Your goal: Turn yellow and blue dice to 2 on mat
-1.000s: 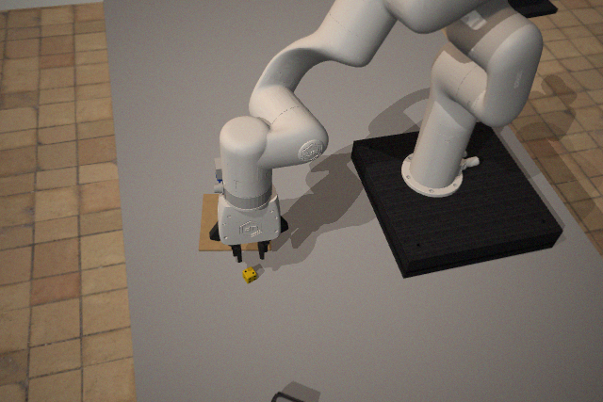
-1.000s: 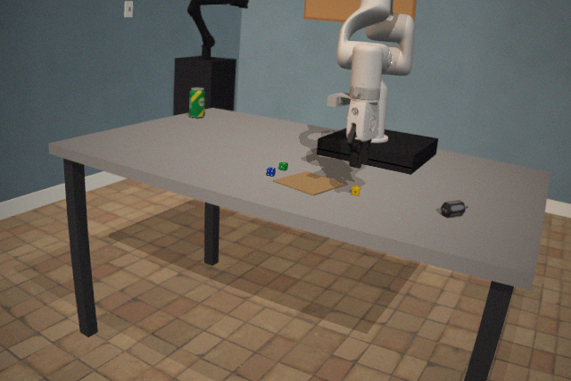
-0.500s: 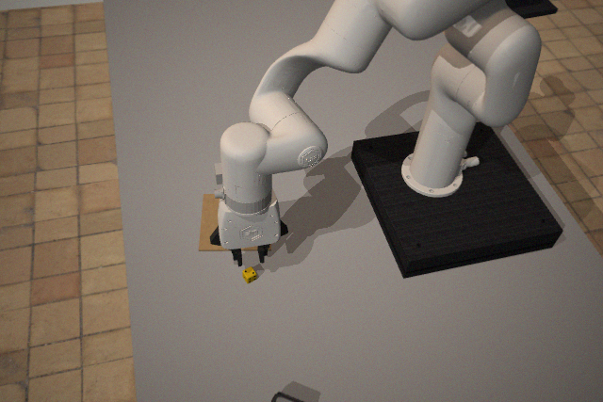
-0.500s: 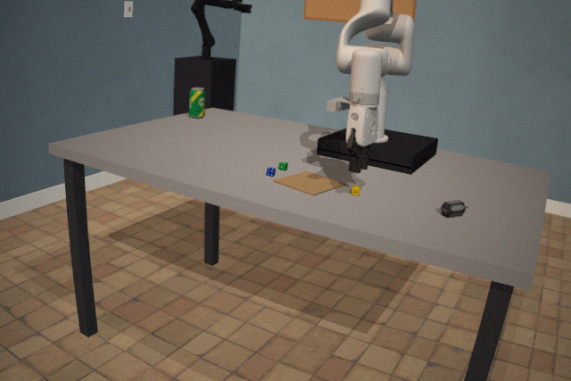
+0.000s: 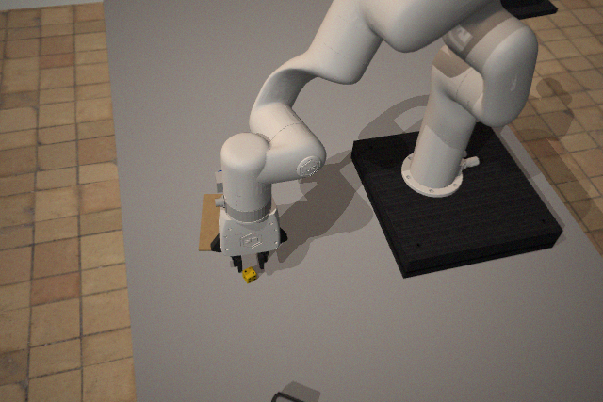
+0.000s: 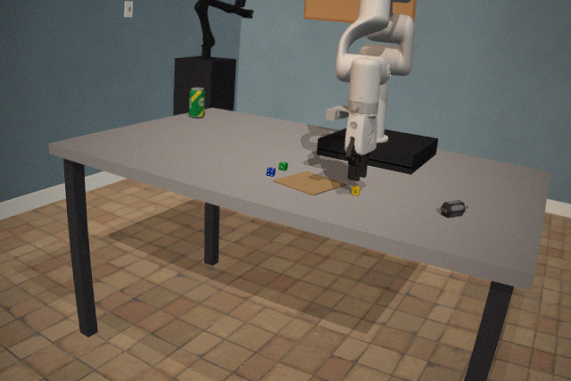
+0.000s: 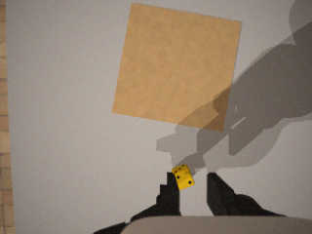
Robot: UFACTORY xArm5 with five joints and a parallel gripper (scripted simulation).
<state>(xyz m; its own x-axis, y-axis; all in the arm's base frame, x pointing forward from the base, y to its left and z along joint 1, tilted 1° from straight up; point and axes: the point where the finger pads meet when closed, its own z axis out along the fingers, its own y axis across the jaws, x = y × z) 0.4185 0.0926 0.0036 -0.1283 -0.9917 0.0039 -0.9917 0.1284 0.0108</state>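
Now: the yellow die 50 mm below my hand. The rest, counted from my hand: blue die: 10 mm behind, 250 mm to the right, 50 mm below; then green die: 80 mm behind, 240 mm to the right, 50 mm below; then mat: 10 mm behind, 130 mm to the right, 60 mm below.
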